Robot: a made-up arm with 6 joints.
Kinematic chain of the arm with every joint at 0, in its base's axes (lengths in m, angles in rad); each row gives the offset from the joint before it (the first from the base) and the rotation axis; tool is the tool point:
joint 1: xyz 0 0 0.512 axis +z
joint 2: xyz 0 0 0 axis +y
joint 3: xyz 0 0 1.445 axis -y
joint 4: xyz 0 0 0 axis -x
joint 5: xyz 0.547 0 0 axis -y
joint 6: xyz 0 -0.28 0 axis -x
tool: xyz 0 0 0
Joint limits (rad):
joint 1: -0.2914..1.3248
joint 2: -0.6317..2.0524
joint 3: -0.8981..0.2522
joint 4: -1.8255..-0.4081
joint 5: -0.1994..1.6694
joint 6: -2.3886..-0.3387
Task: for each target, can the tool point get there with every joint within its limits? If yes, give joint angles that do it. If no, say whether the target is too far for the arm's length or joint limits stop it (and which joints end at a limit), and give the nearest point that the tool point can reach.
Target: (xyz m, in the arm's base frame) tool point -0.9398 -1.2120 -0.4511
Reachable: no: joint limits stop it (at a limit: joint 1, joint 2, joint 4) | nearest point 0.6249 -0.4558 -0.2457 | short by 1.750 m
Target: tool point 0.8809 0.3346 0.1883
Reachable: yes | joints 0.4816 1.5698 -0.5646 -1.1613 0.4374 -0.8339
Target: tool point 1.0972 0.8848 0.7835
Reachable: yes | joints 0.7895 0.9626 0.1638 -0.9800 0.4444 -0.7186
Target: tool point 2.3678 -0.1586 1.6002
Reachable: no: too far | nearest point 1.4480 -0.0970 1.1775 | short by 1.014 m
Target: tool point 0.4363 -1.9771 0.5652
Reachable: no: joint limits stop it (at a limit: joint 1, joint 4) | nearest point 0.8705 -0.5294 0.5652 | short by 1.511 m
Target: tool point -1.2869 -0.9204 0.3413
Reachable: no: joint limits stop it (at a limit: joint 2, joint 3) | nearest point -0.3248 -0.2323 1.2640 | short by 1.500 m
